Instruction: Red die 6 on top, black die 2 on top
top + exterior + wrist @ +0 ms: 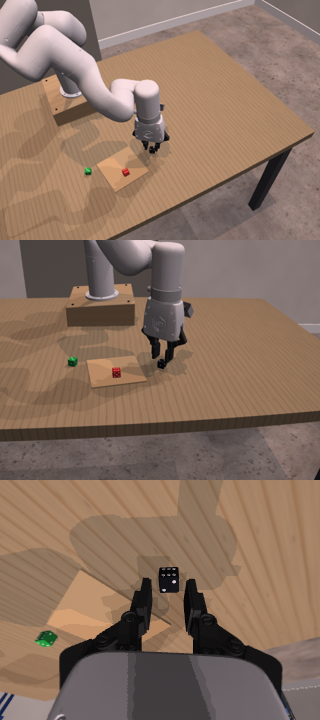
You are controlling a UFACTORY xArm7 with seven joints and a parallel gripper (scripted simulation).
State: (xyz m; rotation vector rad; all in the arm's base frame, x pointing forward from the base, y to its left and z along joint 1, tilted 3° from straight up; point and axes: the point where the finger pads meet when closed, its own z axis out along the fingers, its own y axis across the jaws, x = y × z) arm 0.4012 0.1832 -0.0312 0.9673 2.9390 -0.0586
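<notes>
My hand is 4 cm above the black die. The rest, counted from my hand: red die (12 cm to the right, 5 cm ahead, 3 cm below); tan mat (13 cm to the right, 4 cm below, 2 cm ahead); green die (25 cm to the right, 4 cm below, 2 cm behind).
</notes>
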